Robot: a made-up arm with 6 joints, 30 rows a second.
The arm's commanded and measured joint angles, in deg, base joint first. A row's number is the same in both.
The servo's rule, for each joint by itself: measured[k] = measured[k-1] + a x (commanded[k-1-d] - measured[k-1]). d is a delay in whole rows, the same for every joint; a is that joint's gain. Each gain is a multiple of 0.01, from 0.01 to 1. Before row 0 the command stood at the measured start. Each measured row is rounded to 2 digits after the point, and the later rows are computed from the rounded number. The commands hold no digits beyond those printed.
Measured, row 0:
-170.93 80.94 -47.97 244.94 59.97 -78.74
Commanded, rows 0 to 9:
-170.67 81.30 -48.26 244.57 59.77 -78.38
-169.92 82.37 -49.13 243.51 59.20 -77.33
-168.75 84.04 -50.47 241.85 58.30 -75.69
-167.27 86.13 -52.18 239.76 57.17 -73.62
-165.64 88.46 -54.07 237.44 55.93 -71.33
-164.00 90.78 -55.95 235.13 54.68 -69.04
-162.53 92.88 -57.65 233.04 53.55 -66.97
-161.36 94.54 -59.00 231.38 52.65 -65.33
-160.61 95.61 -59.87 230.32 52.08 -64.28
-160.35 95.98 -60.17 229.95 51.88 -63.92
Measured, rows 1 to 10:
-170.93 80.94 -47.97 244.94 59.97 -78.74
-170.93 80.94 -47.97 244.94 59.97 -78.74
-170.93 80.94 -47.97 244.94 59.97 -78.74
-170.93 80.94 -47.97 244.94 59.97 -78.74
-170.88 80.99 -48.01 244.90 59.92 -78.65
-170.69 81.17 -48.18 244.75 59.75 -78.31
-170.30 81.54 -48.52 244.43 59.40 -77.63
-169.69 82.14 -49.07 243.92 58.86 -76.59
-168.88 82.96 -49.82 243.21 58.16 -75.22
-167.90 83.98 -50.74 242.32 57.32 -73.61
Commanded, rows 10 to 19:
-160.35 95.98 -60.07 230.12 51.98 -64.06
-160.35 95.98 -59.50 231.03 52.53 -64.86
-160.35 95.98 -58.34 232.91 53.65 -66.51
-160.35 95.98 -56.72 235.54 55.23 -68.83
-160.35 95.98 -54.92 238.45 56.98 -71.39
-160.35 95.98 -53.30 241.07 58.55 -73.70
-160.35 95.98 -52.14 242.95 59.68 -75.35
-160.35 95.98 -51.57 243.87 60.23 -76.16
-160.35 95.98 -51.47 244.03 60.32 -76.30
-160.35 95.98 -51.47 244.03 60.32 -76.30
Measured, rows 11 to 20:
-166.83 85.14 -51.78 241.30 56.42 -71.88
-165.74 86.36 -52.86 240.21 55.52 -70.18
-164.71 87.56 -53.91 239.12 54.69 -68.65
-163.84 88.65 -54.85 238.11 54.02 -67.42
-163.14 89.60 -55.63 237.23 53.53 -66.55
-162.58 90.43 -56.21 236.55 53.29 -66.11
-162.13 91.15 -56.53 236.15 53.38 -66.21
-161.77 91.78 -56.56 236.08 53.82 -66.89
-161.49 92.33 -56.31 236.34 54.58 -68.06
-161.26 92.80 -55.86 236.86 55.53 -69.53

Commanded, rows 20 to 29:
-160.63 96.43 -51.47 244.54 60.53 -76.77
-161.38 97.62 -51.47 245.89 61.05 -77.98
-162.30 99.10 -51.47 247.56 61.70 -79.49
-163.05 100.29 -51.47 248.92 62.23 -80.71
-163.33 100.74 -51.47 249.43 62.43 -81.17
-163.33 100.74 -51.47 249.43 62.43 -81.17
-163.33 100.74 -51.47 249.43 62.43 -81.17
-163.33 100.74 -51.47 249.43 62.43 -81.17
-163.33 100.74 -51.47 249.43 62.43 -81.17
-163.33 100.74 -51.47 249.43 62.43 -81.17
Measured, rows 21 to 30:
-161.08 93.21 -55.30 237.53 56.53 -71.04
-160.93 93.57 -54.74 238.23 57.42 -72.37
-160.81 93.88 -54.25 238.87 58.12 -73.39
-160.72 94.15 -53.83 239.44 58.65 -74.15
-160.70 94.45 -53.48 240.00 59.10 -74.83
-160.84 94.86 -53.18 240.65 59.57 -75.65
-161.13 95.41 -52.92 241.41 60.08 -76.65
-161.51 96.04 -52.70 242.24 60.60 -77.71
-161.87 96.65 -52.52 243.03 61.04 -78.61
-162.16 97.18 -52.36 243.73 61.37 -79.28

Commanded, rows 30 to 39:
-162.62 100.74 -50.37 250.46 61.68 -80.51
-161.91 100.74 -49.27 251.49 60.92 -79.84
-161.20 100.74 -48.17 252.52 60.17 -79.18
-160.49 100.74 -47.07 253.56 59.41 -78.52
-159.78 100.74 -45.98 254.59 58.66 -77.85
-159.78 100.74 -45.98 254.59 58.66 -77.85
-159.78 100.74 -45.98 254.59 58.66 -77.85
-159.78 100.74 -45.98 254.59 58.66 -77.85
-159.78 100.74 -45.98 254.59 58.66 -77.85
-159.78 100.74 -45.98 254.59 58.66 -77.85
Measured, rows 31 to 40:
-162.39 97.64 -52.23 244.36 61.62 -79.77
-162.58 98.04 -52.12 244.92 61.81 -80.13
-162.73 98.39 -52.02 245.42 61.96 -80.40
-162.85 98.70 -51.94 245.86 62.07 -80.60
-162.80 98.97 -51.70 246.37 61.98 -80.58
-162.62 99.20 -51.34 246.93 61.73 -80.39
-162.34 99.40 -50.86 247.54 61.36 -80.08
-161.97 99.57 -50.29 248.20 60.89 -79.67
-161.53 99.72 -49.64 248.90 60.35 -79.20
-161.18 99.85 -49.09 249.53 59.94 -78.85

